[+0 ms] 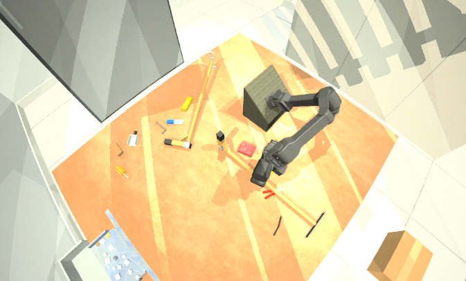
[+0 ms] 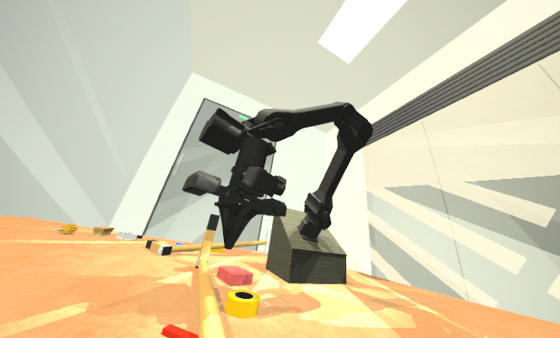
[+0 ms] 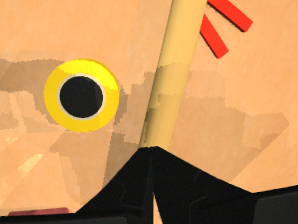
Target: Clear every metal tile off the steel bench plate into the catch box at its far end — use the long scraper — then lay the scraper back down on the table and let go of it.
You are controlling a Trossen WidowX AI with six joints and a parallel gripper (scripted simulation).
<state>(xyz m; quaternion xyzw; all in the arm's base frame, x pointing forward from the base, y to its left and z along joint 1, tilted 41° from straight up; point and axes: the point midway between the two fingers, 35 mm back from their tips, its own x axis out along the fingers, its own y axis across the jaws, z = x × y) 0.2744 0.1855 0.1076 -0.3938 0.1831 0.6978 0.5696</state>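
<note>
The long scraper lies 1 cm ahead of my gripper tip, 4 cm to the left of it and 2 cm below it. From my gripper tip the other things lie so: red clip (1 cm ahead, 9 cm to the left, 8 cm below); red block (5 cm behind, 15 cm to the right, 7 cm below); yellow tape roll (4 cm behind, 7 cm below).
</note>
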